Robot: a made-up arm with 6 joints.
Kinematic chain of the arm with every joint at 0, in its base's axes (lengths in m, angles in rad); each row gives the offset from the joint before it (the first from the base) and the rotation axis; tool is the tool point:
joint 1: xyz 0 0 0.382 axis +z
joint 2: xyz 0 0 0 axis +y
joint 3: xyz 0 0 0.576 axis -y
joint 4: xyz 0 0 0 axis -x
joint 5: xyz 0.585 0 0 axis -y
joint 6: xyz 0 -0.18 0 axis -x
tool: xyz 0 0 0
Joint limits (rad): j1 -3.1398..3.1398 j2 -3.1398..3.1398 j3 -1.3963..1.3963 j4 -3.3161..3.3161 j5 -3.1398..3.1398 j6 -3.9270..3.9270
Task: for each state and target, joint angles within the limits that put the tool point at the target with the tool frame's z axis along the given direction. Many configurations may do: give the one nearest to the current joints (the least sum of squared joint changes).
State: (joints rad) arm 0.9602 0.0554 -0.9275 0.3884 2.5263 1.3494
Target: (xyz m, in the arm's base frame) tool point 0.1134 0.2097 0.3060 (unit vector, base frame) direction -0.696 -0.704 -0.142
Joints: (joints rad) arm 1.7557 0.4750 -1.3963 0.5855 1.6879 1.8804
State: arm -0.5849 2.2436 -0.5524 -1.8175 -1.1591 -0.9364
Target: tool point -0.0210 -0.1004 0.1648 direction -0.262 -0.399 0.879
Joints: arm -0.1048 1.6779 -0.9546 -0.9680 -1.0189 -1.8532
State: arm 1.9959 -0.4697 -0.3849 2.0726 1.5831 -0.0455
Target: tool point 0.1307 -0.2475 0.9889 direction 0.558 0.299 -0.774
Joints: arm 2.4771 -1.4079 -0.6178 2.2584 1.8601 0.7060
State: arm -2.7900 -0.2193 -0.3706 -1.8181 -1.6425 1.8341
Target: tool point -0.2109 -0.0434 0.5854 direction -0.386 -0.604 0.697
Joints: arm -2.7015 -0.6372 -0.7896 -1.2859 -1.8603 1.0295
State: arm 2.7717 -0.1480 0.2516 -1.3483 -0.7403 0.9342
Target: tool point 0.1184 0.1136 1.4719 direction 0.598 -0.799 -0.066
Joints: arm 3.0558 -0.4785 1.0478 -0.8160 -0.8151 1.7023
